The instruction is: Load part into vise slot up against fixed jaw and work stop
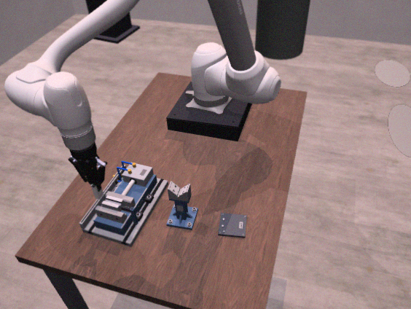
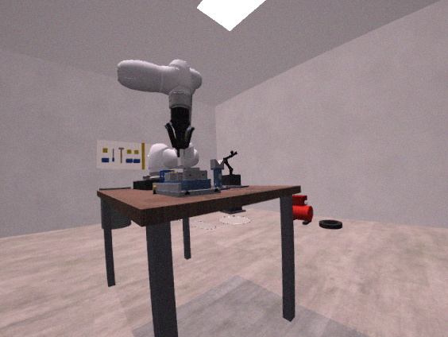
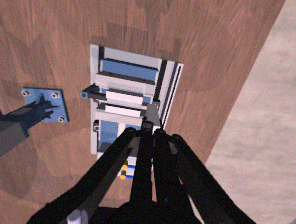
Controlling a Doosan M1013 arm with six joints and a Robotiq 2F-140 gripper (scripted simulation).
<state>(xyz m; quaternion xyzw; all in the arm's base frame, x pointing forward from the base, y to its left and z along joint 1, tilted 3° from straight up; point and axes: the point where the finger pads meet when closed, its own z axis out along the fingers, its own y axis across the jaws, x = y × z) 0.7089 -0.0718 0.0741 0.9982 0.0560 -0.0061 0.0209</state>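
My hand is 10 mm past the part, 50 mm to the right of it and 50 mm above it. Also, from my hand: fixed jaw 20 mm ahead, 50 mm to the left, 70 mm below; work stop 10 mm behind, 90 mm to the left, 60 mm below; moving jaw 40 mm behind, 40 mm to the left, 70 mm below.
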